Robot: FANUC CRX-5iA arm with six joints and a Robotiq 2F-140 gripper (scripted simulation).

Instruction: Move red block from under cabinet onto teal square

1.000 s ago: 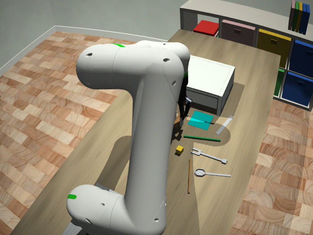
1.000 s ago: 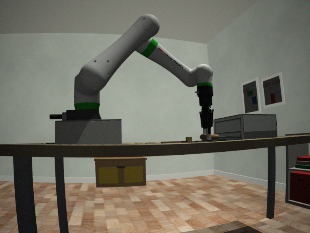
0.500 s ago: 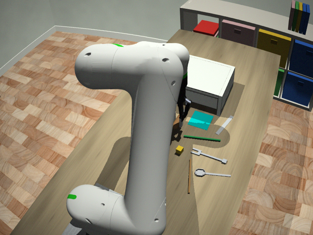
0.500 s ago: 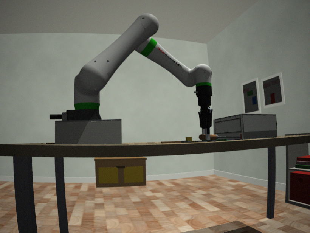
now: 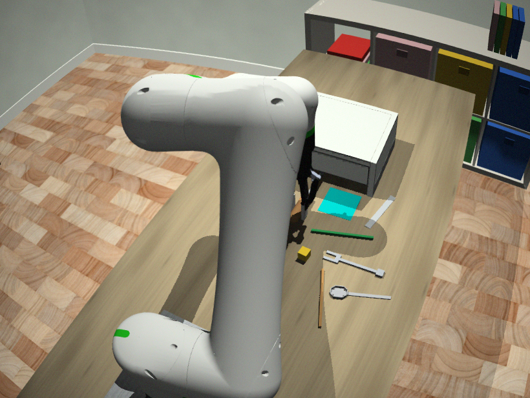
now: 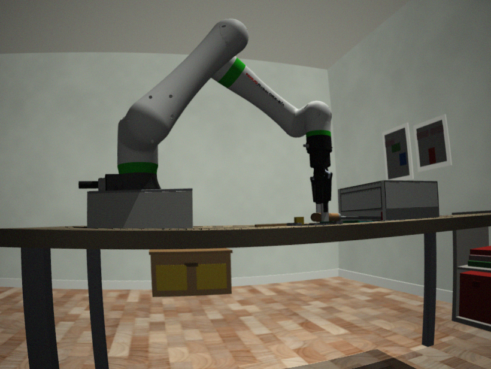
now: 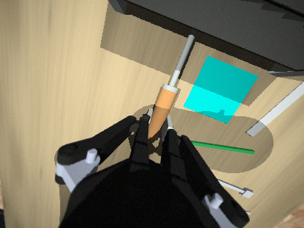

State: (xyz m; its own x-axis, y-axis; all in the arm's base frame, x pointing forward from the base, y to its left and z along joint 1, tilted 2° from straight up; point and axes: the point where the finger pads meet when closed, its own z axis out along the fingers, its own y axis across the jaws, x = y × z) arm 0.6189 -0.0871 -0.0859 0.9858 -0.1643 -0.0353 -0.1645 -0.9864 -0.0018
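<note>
Now: the yellow cube 14 cm behind my hand, 5 cm to the right of it and 2 cm below it. Also, from my hand: hook tool: 14 cm ahead, 6 cm to the right, 2 cm below; then green stick: 14 cm to the right, 4 cm behind, 3 cm below; then teal square: 11 cm to the right, 7 cm ahead, 4 cm below.
</note>
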